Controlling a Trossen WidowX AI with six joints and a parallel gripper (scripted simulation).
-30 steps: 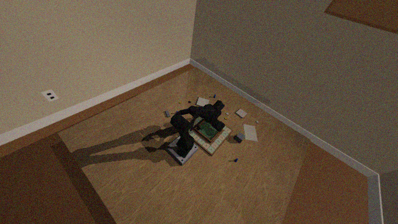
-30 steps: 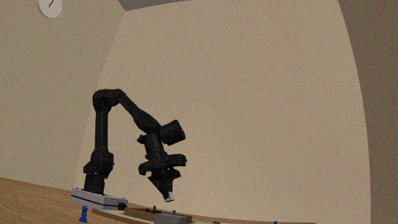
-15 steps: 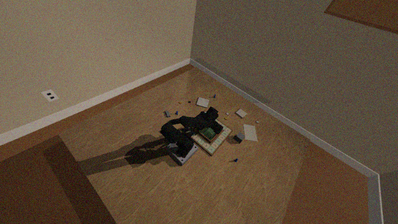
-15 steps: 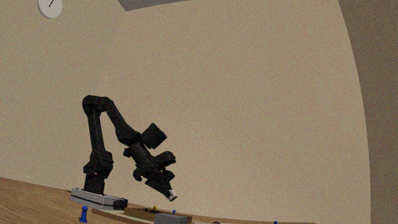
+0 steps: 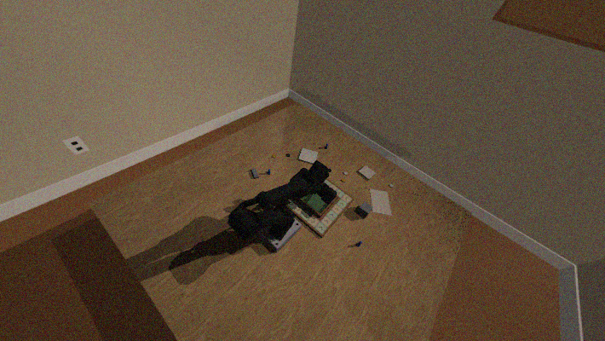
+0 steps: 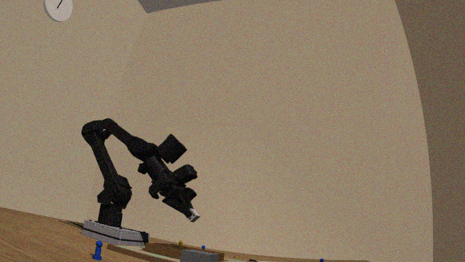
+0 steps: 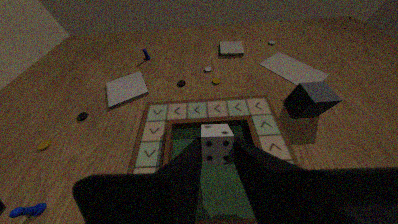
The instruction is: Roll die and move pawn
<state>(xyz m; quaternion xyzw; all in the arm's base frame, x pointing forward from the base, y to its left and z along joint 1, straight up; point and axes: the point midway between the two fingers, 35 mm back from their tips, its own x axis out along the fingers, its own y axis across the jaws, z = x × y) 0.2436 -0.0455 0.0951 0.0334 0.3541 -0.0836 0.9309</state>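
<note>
My gripper tip is right at the white die. From my gripper tip the other things lie so: green dice tray 110 mm below; yellow pawn 120 mm to the left, 90 mm below, 50 mm behind; white sheet 290 mm to the right, 190 mm ahead, 120 mm below.
</note>
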